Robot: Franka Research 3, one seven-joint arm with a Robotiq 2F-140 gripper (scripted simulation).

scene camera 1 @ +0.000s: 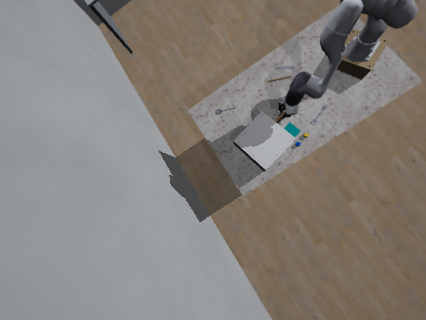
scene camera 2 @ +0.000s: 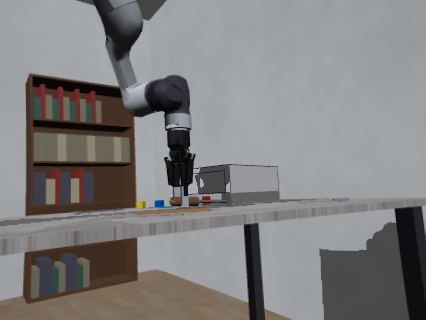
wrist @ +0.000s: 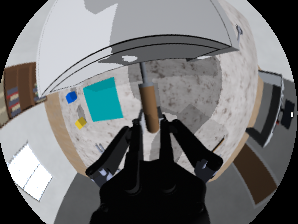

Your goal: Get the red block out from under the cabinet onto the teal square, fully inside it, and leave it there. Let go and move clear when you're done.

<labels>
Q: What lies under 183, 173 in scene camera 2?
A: The gripper.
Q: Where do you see a teal square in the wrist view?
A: At 102, 100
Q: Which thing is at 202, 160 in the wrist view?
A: The gripper.
</labels>
